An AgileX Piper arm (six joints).
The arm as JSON. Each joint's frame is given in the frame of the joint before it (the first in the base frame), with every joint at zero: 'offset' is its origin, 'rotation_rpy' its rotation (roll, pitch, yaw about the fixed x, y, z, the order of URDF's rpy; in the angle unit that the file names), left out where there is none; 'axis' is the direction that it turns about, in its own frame. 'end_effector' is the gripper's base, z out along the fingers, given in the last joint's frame.
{
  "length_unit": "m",
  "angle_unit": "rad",
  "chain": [
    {
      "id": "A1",
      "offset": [
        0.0,
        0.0,
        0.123
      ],
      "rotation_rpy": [
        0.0,
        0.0,
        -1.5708
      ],
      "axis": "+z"
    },
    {
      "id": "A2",
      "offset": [
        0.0,
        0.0,
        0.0
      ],
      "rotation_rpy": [
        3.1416,
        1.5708,
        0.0
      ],
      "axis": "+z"
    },
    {
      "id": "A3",
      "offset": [
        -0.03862,
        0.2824,
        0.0
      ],
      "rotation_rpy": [
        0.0,
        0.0,
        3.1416
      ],
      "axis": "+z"
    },
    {
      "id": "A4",
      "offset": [
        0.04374,
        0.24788,
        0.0
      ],
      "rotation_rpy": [
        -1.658,
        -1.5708,
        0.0
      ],
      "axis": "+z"
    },
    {
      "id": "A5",
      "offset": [
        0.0,
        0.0,
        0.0
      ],
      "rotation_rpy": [
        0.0,
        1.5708,
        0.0
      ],
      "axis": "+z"
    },
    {
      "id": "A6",
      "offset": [
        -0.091,
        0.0,
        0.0
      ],
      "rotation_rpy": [
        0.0,
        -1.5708,
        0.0
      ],
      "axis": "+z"
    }
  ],
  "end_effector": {
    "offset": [
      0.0,
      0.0,
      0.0
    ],
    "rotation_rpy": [
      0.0,
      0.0,
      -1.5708
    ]
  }
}
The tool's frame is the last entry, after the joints.
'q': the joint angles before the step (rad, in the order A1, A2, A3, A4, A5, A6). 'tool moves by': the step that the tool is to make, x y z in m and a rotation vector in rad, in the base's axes. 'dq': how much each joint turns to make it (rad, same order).
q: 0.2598, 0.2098, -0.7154, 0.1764, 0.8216, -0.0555
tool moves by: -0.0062, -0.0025, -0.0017, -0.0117, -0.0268, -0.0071
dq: -0.0018, -0.0318, 0.0057, -0.0129, 0.0042, -0.0073
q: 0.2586, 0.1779, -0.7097, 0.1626, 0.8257, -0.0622
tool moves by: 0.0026, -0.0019, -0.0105, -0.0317, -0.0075, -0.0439
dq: -0.0255, -0.0219, 0.0436, -0.0311, -0.0205, -0.0090
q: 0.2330, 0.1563, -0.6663, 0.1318, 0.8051, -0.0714
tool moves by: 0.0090, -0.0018, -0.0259, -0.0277, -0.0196, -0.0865
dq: -0.0631, -0.0450, 0.1174, -0.0318, -0.0859, -0.0097
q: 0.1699, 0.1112, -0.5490, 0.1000, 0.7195, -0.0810
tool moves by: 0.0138, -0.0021, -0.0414, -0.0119, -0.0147, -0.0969
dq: -0.0780, -0.0575, 0.1811, -0.0186, -0.1370, -0.0027
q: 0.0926, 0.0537, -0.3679, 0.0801, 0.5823, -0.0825
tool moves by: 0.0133, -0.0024, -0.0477, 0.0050, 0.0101, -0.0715
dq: -0.0600, -0.0441, 0.1937, -0.0012, -0.1404, 0.0032
